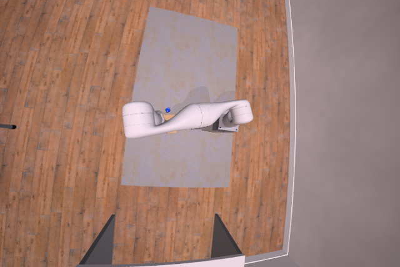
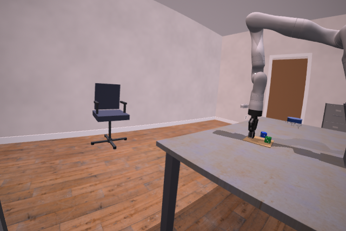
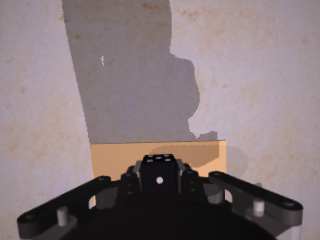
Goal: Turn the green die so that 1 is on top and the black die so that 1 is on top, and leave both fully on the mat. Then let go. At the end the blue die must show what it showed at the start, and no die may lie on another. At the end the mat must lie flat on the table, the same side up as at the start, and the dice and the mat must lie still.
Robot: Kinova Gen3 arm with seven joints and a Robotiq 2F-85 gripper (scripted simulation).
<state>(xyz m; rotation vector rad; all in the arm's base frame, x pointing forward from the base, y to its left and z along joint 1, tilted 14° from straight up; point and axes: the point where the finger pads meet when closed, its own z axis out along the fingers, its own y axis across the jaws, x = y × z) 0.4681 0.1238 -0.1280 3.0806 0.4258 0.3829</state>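
The black die lies right at my hand. The rest, counted from my hand: blue die 11 cm to the right, 2 cm behind, 1 cm below; tan mat 4 cm behind, 3 cm below, 1 cm to the right; green die 9 cm behind, 2 cm to the right, 1 cm below.
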